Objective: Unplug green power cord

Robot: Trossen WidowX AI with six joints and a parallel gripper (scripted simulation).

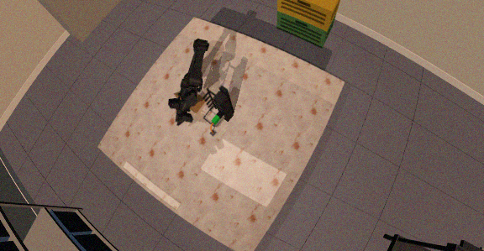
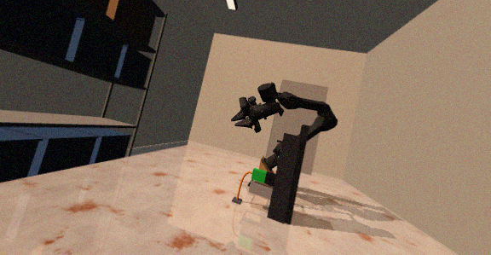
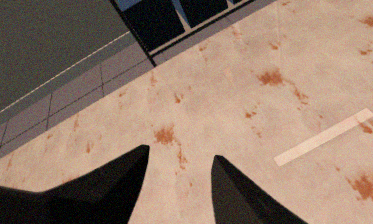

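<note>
My gripper tip is now 90 mm short of the green plug, 190 mm to the right of it and 150 mm above it.
</note>
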